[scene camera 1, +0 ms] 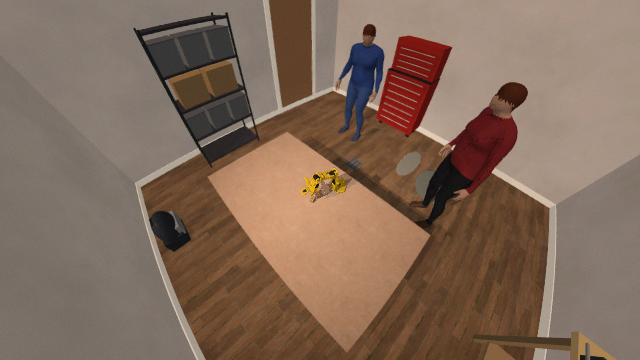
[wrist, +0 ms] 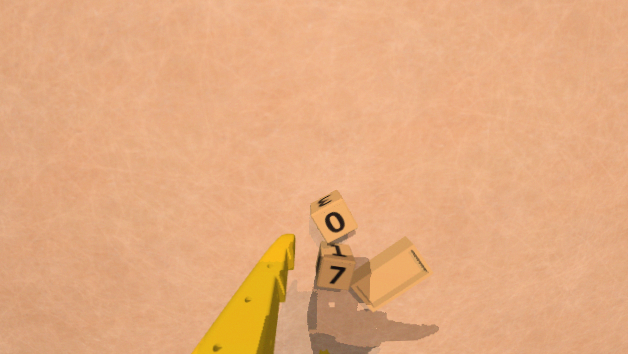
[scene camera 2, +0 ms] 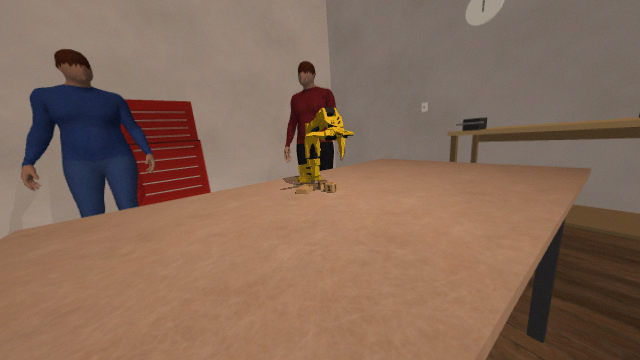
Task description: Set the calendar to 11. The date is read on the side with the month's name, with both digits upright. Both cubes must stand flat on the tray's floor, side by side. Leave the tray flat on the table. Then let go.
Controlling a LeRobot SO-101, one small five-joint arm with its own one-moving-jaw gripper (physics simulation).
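My yellow gripper (scene camera 2: 347,145) is fully open and empty, above the table. In the wrist view one notched jaw (wrist: 270,285) shows, left of the cubes; the moving jaw is out of the picture. One wooden cube (wrist: 334,220) shows 0 on top and 3 on its far side. The other cube (wrist: 335,274), close below it in the wrist view, shows 7 on top and 1 on its far side. Both stand on the table outside the tray. The empty wooden tray (wrist: 395,275) (scene camera 2: 303,190) lies right of the cubes in the wrist view, with dark marks at its right end, too small to read.
The arm's base stands near one long edge of the table (scene camera 1: 320,250) (scene camera 2: 350,260). The arm's shadow falls across the 7 cube and part of the tray. Two standing people (scene camera 1: 361,75) (scene camera 1: 482,140), a red tool chest (scene camera 1: 407,97) and a shelf unit (scene camera 1: 181,112) are around the table.
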